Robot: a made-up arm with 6 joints.
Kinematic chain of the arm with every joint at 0, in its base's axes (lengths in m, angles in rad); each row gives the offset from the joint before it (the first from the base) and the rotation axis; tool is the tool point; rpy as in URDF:
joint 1: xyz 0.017 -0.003 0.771 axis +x
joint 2: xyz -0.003 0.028 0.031 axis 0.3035 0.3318 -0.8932
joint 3: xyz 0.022 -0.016 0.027 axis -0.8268 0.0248 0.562
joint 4: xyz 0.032 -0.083 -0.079 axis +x
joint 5: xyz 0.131 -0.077 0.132 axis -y
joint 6: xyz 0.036 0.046 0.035 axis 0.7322 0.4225 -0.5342
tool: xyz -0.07 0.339 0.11 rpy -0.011 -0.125 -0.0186
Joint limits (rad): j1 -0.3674..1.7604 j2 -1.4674..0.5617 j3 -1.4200..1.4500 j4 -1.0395..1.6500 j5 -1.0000..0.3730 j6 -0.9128..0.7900
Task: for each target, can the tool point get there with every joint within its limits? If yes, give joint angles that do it. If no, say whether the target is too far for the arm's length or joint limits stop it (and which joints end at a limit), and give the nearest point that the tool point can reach.
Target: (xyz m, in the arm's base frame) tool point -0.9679 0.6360 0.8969
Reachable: no: too far | nearest point -0.4090 0.4068 0.8517 | short by 0.606 m
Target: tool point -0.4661 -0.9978 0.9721
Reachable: no: too far | nearest point -0.1806 -0.5552 0.8535 | short by 0.540 m
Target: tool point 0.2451 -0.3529 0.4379
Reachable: yes | joints 0.7820 -0.1019 -0.8212 1.4013 -0.6297 0.4364
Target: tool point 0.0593 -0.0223 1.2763
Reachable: yes | joints 1.0333 -0.8327 -0.1409 -0.1999 -0.3138 0.4324
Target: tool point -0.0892 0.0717 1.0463
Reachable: yes | joints 0.7368 -0.4822 0.8965 0.5798 -0.3521 -0.4014
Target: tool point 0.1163 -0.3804 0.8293
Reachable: yes | joints 0.5633 -0.1604 -0.7110 1.0335 -0.7187 -0.2515
